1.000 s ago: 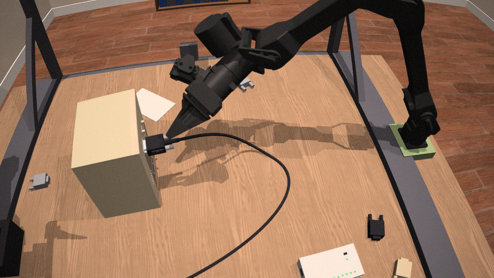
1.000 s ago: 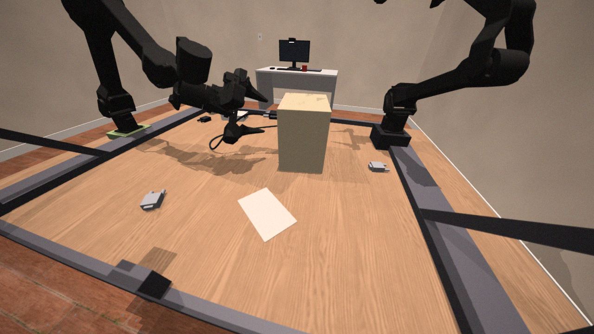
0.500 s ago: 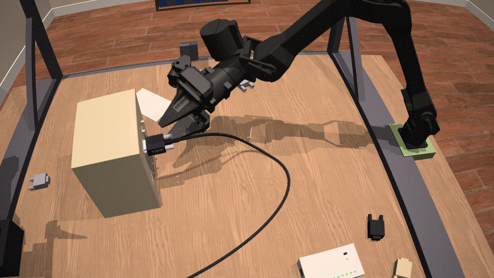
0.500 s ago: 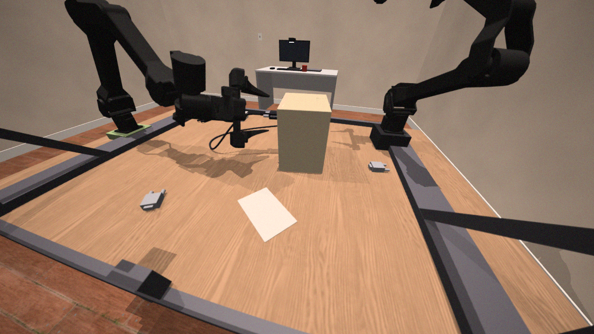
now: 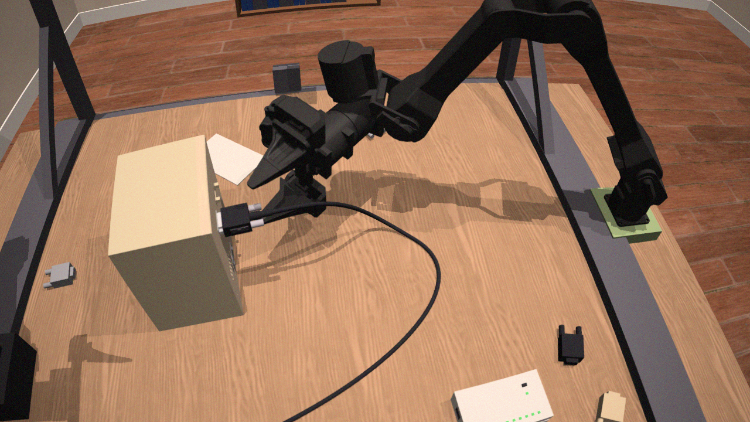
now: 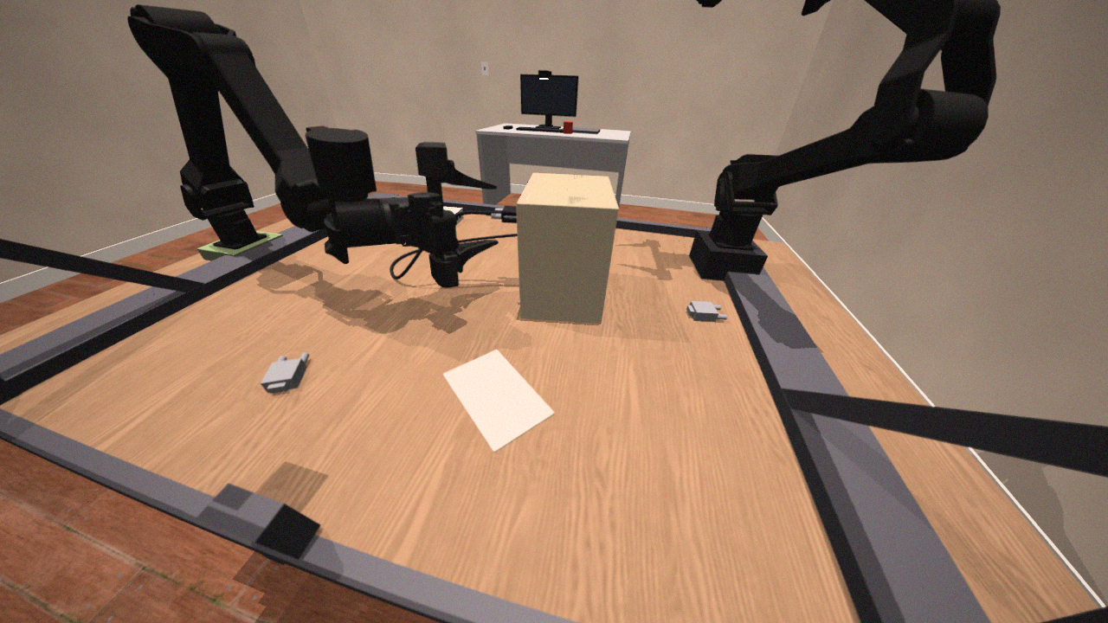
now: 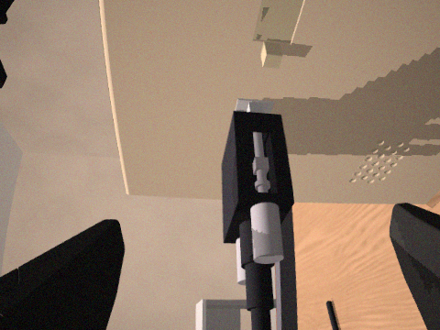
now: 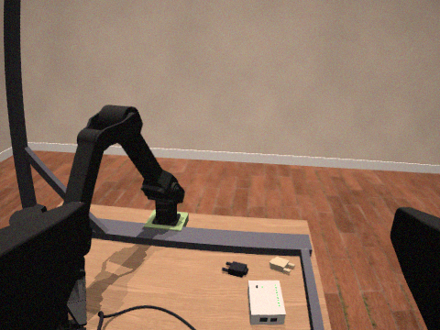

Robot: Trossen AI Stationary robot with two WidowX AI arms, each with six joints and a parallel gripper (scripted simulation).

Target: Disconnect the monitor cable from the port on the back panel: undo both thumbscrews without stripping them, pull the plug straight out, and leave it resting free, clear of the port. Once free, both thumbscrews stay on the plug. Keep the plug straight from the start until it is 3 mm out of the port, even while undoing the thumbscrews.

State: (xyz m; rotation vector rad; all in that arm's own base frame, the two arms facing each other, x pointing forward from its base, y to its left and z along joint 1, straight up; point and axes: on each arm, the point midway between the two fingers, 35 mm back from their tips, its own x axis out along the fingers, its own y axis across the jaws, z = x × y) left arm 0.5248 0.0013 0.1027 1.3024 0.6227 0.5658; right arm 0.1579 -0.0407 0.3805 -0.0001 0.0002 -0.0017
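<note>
Right now the black monitor plug is 30 mm ahead of my left hand, 50 mm to the right of it and 10 mm below it. Also, from my left hand: white device: 310 mm ahead, 170 mm to the left, 110 mm below; then white sheet: 220 mm behind, 60 mm to the right, 120 mm below; then beige box: 140 mm to the right, 40 mm below.
</note>
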